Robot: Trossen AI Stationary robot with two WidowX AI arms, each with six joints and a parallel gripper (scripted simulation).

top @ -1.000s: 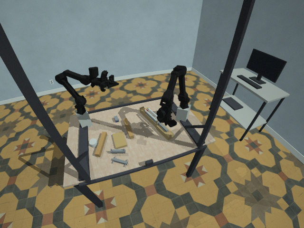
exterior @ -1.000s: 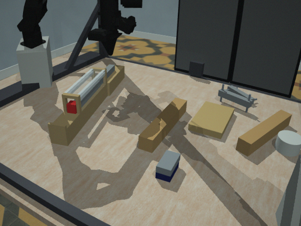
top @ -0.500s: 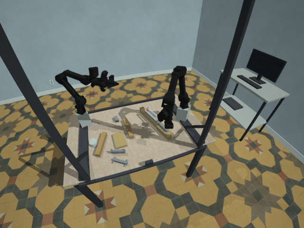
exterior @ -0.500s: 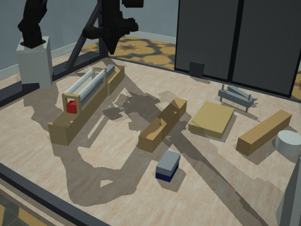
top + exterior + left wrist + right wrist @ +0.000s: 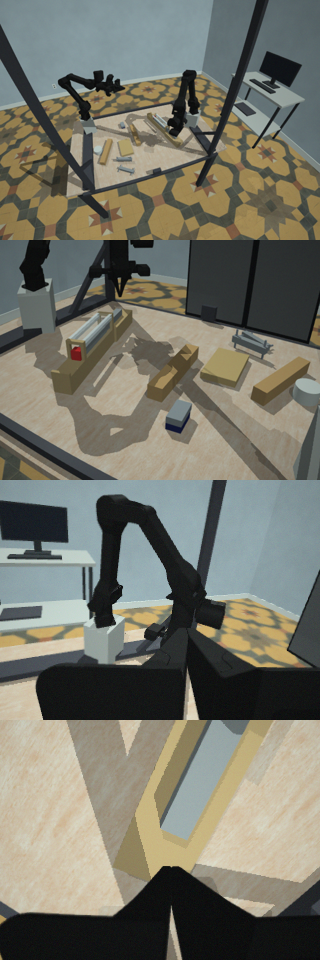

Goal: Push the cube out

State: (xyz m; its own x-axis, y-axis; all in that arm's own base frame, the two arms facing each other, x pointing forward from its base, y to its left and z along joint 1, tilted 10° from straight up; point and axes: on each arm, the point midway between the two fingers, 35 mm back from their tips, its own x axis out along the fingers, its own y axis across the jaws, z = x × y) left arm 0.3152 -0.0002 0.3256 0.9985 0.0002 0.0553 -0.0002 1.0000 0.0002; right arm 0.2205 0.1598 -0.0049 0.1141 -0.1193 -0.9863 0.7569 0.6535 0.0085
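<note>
My right hand is 270 mm short of the red cube, 160 mm to the right of it and 80 mm above it. The rest, counted from my right hand: flat tan slab 400 mm to the left, 130 mm below, 10 mm behind; blue box 450 mm to the left, 230 mm ahead, 120 mm below; channel 190 mm ahead, 110 mm to the left, 80 mm below.
</note>
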